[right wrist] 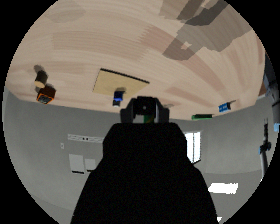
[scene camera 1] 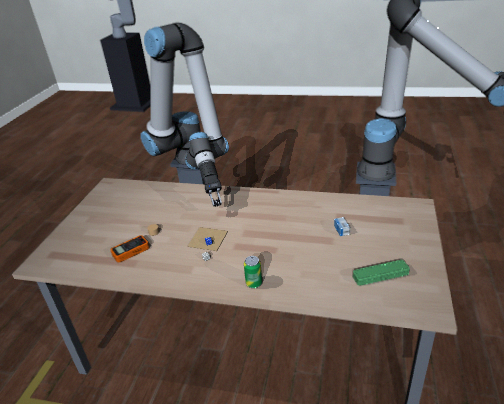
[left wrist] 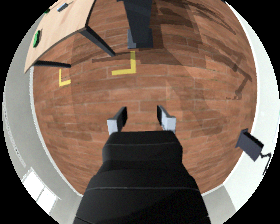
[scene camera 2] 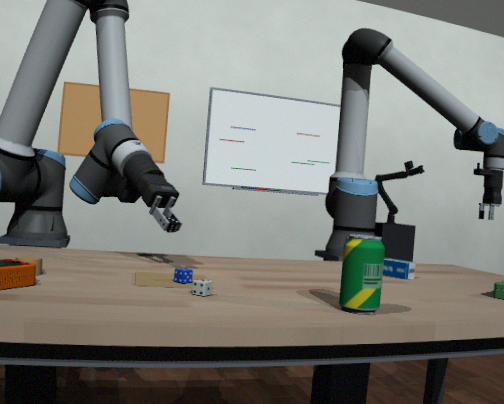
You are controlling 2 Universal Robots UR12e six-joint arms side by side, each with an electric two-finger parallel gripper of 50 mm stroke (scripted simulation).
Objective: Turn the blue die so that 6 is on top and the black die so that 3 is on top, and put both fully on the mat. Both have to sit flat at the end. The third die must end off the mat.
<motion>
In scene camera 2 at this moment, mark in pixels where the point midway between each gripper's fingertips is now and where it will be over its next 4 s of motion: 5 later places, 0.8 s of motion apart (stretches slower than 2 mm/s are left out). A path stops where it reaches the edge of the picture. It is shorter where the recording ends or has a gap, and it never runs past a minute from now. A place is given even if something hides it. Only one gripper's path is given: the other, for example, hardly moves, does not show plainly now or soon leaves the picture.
My right gripper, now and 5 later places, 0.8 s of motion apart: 173, 227; 173, 227; 171, 254; 171, 261; 171, 265; 160, 253
</motion>
